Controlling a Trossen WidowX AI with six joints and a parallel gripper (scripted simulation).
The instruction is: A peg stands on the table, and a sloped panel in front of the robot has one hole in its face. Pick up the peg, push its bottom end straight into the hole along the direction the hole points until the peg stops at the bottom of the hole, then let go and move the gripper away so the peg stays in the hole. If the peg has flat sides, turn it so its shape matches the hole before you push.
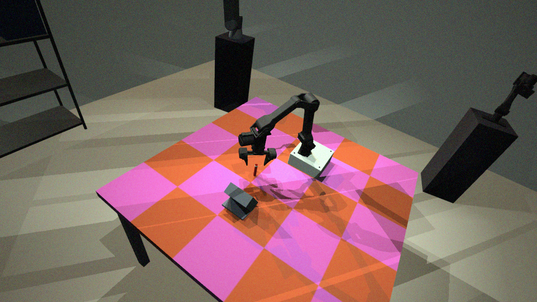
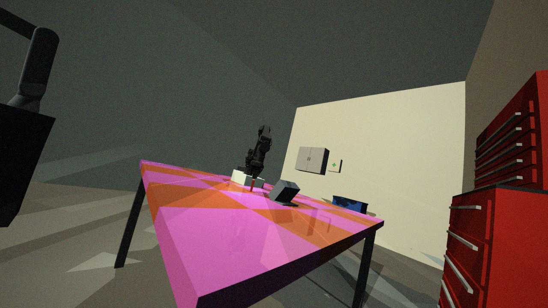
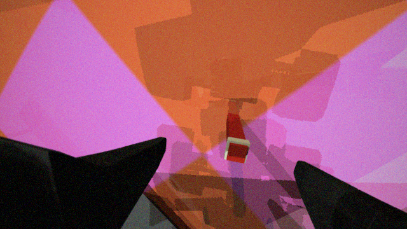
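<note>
Now: the red peg 2 cm below my gripper tip. Round my gripper tip: sloped panel: 21 cm ahead, 3 cm to the left, 2 cm below.
</note>
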